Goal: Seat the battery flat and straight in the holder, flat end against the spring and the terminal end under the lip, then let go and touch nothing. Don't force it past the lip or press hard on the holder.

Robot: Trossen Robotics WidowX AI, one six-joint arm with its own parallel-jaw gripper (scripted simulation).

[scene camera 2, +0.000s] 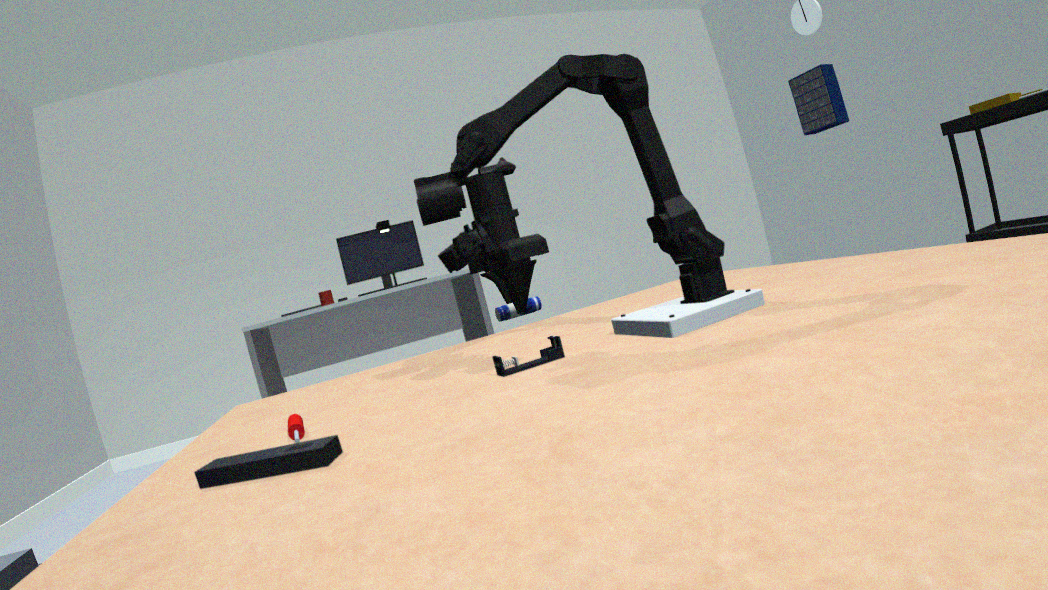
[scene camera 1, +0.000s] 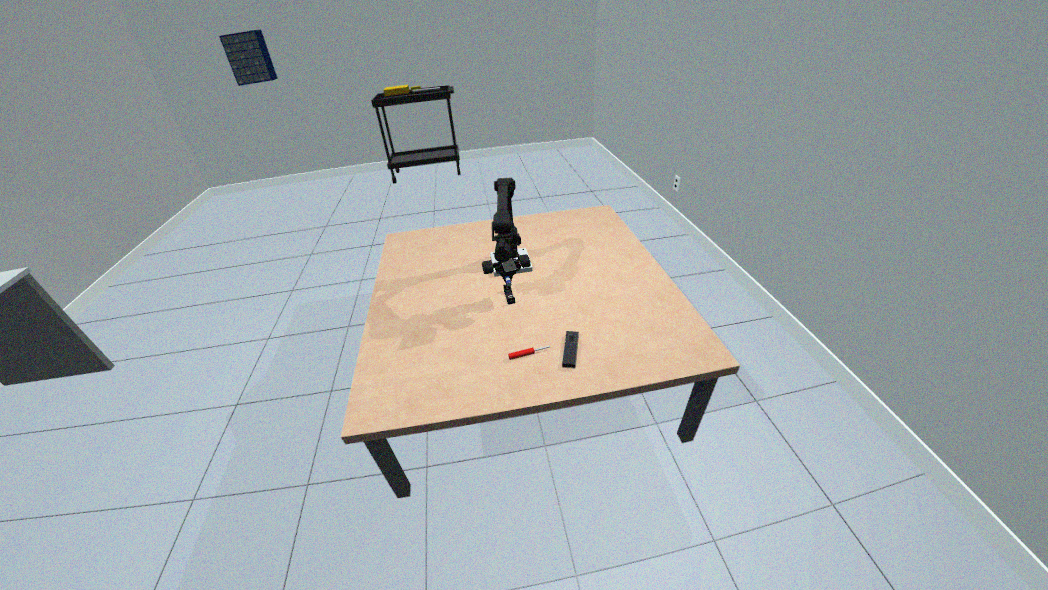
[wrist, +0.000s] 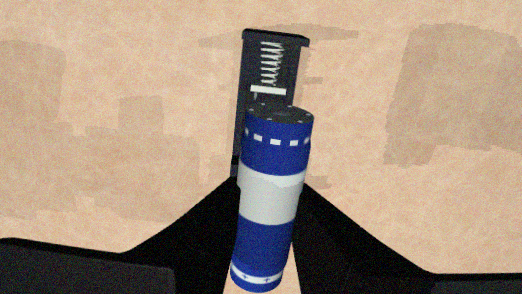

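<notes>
There's a battery point(wrist: 275, 146) here, and it's held by my gripper point(scene camera 2: 519, 313). You'd find my gripper in the wrist view point(wrist: 266, 191) too.
</notes>
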